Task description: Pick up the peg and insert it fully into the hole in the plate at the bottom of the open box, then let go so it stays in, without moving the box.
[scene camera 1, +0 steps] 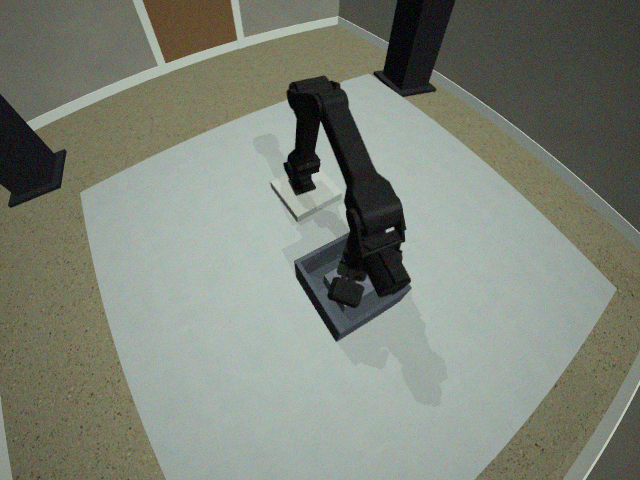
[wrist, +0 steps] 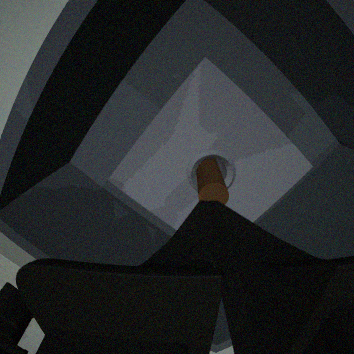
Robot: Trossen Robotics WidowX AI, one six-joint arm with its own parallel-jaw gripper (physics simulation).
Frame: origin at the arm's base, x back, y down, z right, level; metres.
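Seen in the pictures: gripper, fingertip midpoint: [scene camera 1: 350, 273] [wrist: 206, 209]; arm's base, link origin: [scene camera 1: 302, 184] [wrist: 19, 301].
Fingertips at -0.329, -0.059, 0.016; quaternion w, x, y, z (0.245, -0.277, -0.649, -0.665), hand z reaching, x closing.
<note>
Offsets run from my fingertips to a thing's top centre, as dx, dy, dz. "spot": to the spot under its first point. Level surfaces: height alone.
The orange-brown peg @(-0.006, +0.000, -0.003) [wrist: 212, 182] stands in the round hole @(spot: -0.017, +0.028, +0.006) [wrist: 231, 173] of the pale plate @(-0.008, +0.027, -0.002) [wrist: 270, 182] in the wrist view. Its upper part sticks up out of the hole and looks slightly tilted; how deep its lower end sits cannot be told. The plate lies at the bottom of the dark grey open box @(-0.008, -0.010, -0.002) [scene camera 1: 316, 301] [wrist: 95, 225]. My gripper [scene camera 1: 352, 283] [wrist: 206, 209] is shut and empty, low over the box, its dark fingertips at or just above the near edge of the peg's top. Contact cannot be told. In the scene view the arm hides the peg.
The box's walls rise around the plate and gripper. The arm's base stands on a cream slab [scene camera 1: 289, 198] behind the box, on a pale mat @(dy +0.088) [scene camera 1: 206, 335]. Dark pillars [scene camera 1: 413, 46] [scene camera 1: 25, 160] stand beyond the mat.
</note>
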